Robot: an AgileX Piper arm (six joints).
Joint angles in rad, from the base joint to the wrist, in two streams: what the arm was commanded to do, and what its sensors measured. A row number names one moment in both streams.
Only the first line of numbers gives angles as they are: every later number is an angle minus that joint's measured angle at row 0.
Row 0, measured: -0.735, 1.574, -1.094, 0.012, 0.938, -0.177
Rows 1 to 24, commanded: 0.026, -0.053, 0.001, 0.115, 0.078, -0.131; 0.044, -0.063, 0.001, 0.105, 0.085, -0.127; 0.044, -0.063, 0.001, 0.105, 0.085, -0.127; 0.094, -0.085, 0.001, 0.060, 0.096, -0.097; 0.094, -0.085, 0.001, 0.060, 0.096, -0.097; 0.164, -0.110, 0.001, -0.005, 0.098, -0.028; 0.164, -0.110, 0.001, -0.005, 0.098, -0.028; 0.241, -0.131, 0.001, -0.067, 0.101, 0.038; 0.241, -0.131, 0.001, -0.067, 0.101, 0.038; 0.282, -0.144, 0.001, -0.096, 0.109, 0.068; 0.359, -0.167, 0.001, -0.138, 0.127, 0.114; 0.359, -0.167, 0.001, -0.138, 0.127, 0.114; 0.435, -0.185, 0.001, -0.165, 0.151, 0.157; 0.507, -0.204, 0.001, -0.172, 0.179, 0.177; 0.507, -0.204, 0.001, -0.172, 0.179, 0.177; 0.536, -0.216, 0.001, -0.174, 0.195, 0.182; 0.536, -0.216, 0.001, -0.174, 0.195, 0.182; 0.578, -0.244, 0.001, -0.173, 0.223, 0.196; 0.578, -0.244, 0.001, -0.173, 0.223, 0.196; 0.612, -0.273, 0.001, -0.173, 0.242, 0.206; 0.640, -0.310, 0.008, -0.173, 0.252, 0.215; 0.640, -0.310, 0.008, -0.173, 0.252, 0.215; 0.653, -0.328, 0.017, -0.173, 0.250, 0.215; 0.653, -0.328, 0.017, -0.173, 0.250, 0.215
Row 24, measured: 0.635, -0.299, 0.007, -0.157, 0.234, 0.205
